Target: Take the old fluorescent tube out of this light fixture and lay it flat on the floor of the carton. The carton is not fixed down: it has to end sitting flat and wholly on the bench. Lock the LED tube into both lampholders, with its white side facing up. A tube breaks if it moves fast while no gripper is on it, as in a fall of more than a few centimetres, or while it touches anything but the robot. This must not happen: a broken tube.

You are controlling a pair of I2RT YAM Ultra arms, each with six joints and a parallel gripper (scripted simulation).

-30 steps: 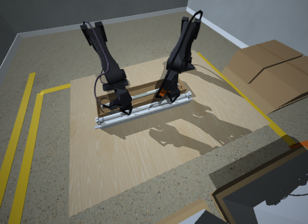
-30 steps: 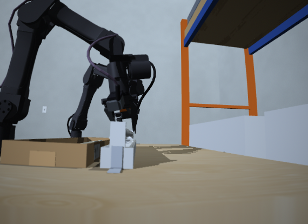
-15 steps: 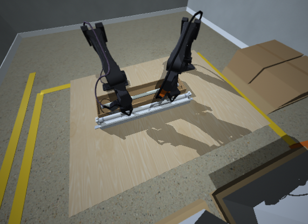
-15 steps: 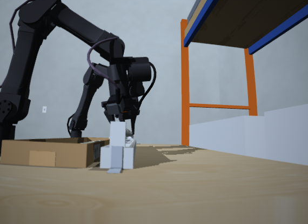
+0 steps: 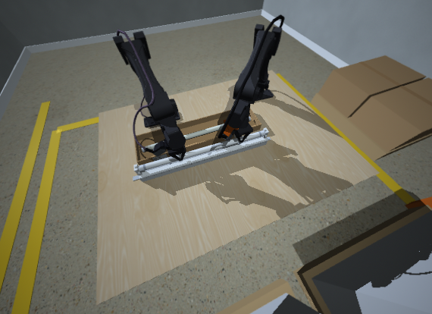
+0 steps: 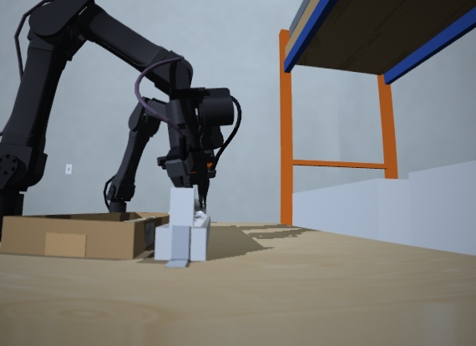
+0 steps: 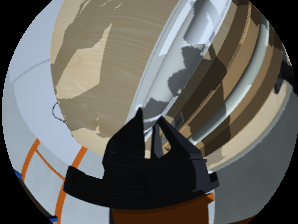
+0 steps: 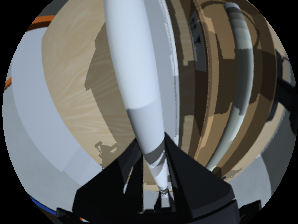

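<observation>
Right now the LED tube is 120 mm to the left of my right hand. Round my right hand: brown carton: 140 mm behind, 120 mm to the left, 40 mm below; then white fixture: 120 mm to the left, 10 mm below; then old fluorescent tube: 140 mm behind, 120 mm to the left, 50 mm below.
</observation>
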